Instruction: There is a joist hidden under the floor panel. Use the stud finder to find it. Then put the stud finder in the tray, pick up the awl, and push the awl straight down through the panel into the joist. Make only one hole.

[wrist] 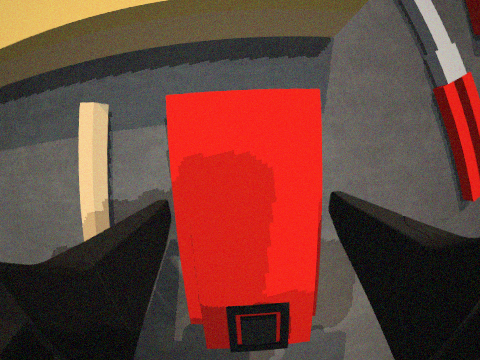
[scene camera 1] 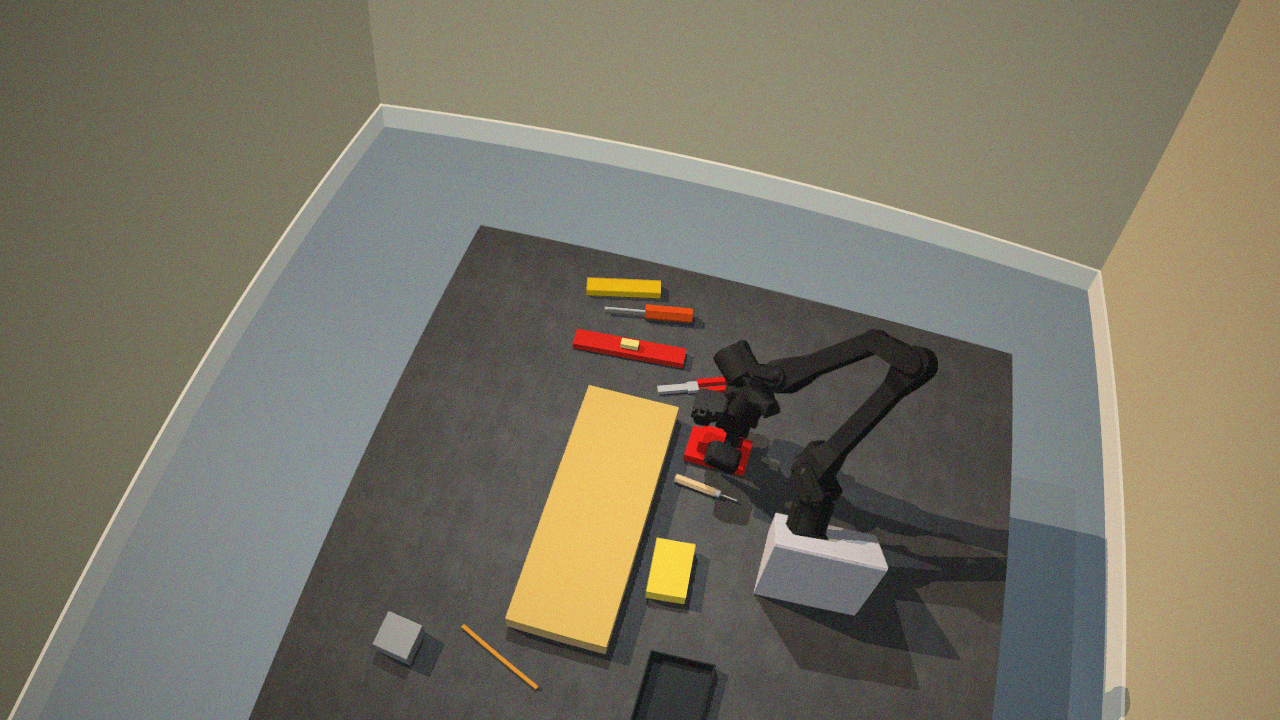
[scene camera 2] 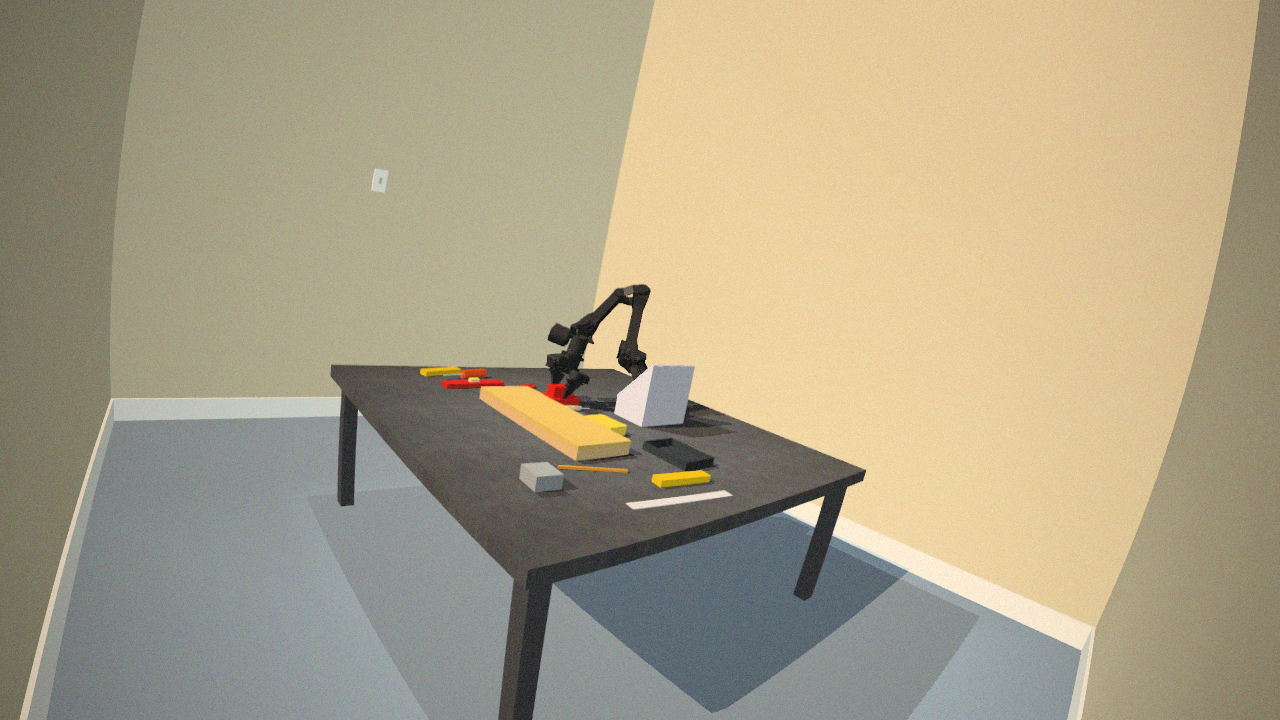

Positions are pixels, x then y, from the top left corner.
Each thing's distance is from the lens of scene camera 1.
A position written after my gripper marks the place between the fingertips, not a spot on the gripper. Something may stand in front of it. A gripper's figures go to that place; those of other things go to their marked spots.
my gripper (scene camera 1: 715, 445): 1.75 m
red stud finder (scene camera 1: 696, 448): 1.75 m
yellow block (scene camera 1: 669, 577): 1.61 m
grey cube (scene camera 1: 398, 637): 1.58 m
